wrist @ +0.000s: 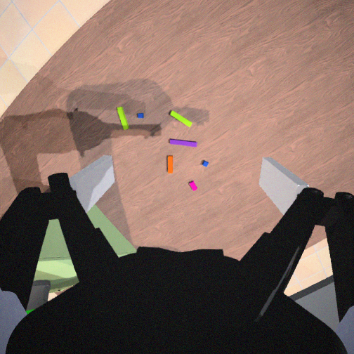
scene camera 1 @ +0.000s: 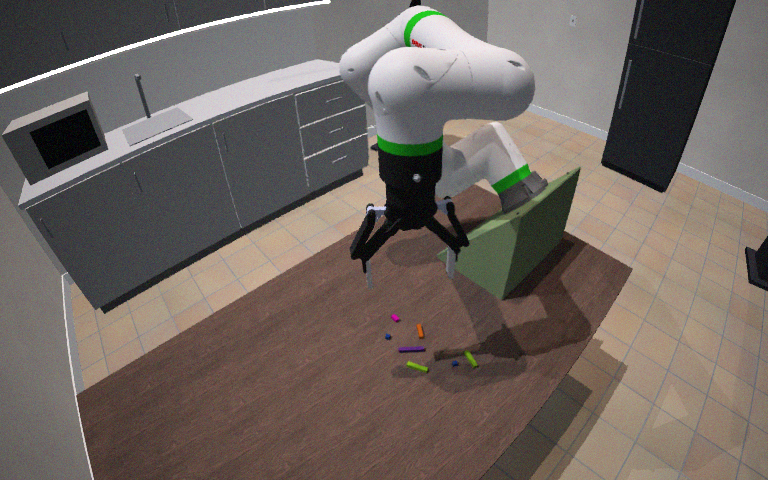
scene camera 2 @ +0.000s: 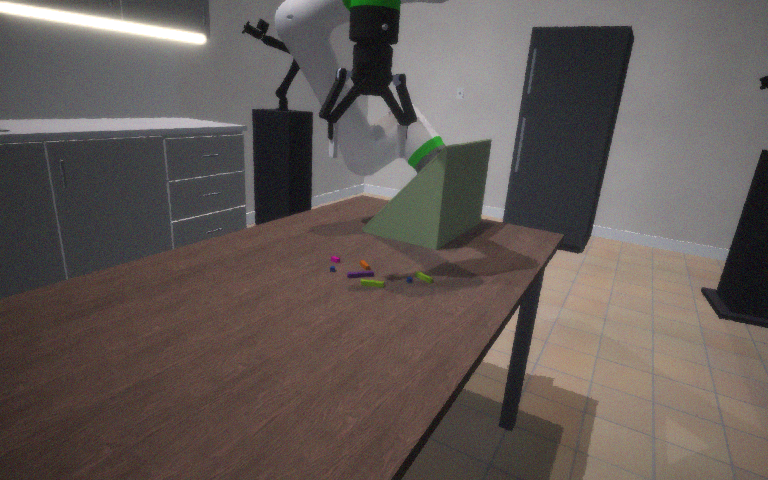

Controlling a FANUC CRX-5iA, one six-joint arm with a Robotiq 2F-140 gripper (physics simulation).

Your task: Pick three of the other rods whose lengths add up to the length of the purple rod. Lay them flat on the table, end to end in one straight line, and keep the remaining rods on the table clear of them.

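Places are measured from the arm's base along level axes (x ahead, y left, z up), in metres.
Pixels of known places: gripper, fingertip midpoint: [scene camera 1: 410, 279] [scene camera 2: 367, 157]; arm's base, link origin: [scene camera 1: 524, 201].
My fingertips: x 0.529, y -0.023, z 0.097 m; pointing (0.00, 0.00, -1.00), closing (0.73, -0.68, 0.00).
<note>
Ahead of a thing's pixels: the offset from my fingertips to its top centre. Level surfaces: height alone.
The purple rod @[dy -0.012, dx -0.025, dz -0.265 m] [scene camera 1: 411, 349] [scene camera 2: 360, 274] [wrist: 183, 142] lies flat amid the others. One lime rod @[dy +0.031, dx +0.008, dz -0.265 m] [scene camera 1: 417, 366] [scene camera 2: 372, 283] [wrist: 181, 118] lies close beside it; another lime rod @[dy +0.120, dx -0.086, dz -0.265 m] [scene camera 1: 471, 358] [scene camera 2: 424, 277] [wrist: 122, 118] lies farther off. A small blue rod @[dy +0.096, dx -0.053, dz -0.265 m] [scene camera 1: 454, 363] [scene camera 2: 409, 279] [wrist: 140, 115] lies between the lime rods. An orange rod @[dy -0.029, dx -0.082, dz -0.265 m] [scene camera 1: 420, 330] [scene camera 2: 364, 264] [wrist: 170, 164], a magenta rod @[dy -0.105, dx -0.078, dz -0.265 m] [scene camera 1: 395, 318] [scene camera 2: 335, 259] [wrist: 193, 185] and a second blue rod @[dy -0.082, dx -0.020, dz -0.265 m] [scene camera 1: 387, 336] [scene camera 2: 332, 268] [wrist: 205, 163] lie apart on purple's other side. My gripper [scene camera 1: 410, 275] [scene camera 2: 369, 148] [wrist: 185, 169] is open and empty, high above the table.
The wooden table @[dz -0.275 m] [scene camera 1: 254, 384] [scene camera 2: 226, 350] [wrist: 240, 75] carries the rods. The green wedge-shaped base [scene camera 1: 487, 257] [scene camera 2: 413, 209] [wrist: 110, 232] of the arm stands behind them. The arm's shadow falls across the lime rods' area. A kitchen counter [scene camera 1: 226, 118] [scene camera 2: 113, 127] stands beyond the table.
</note>
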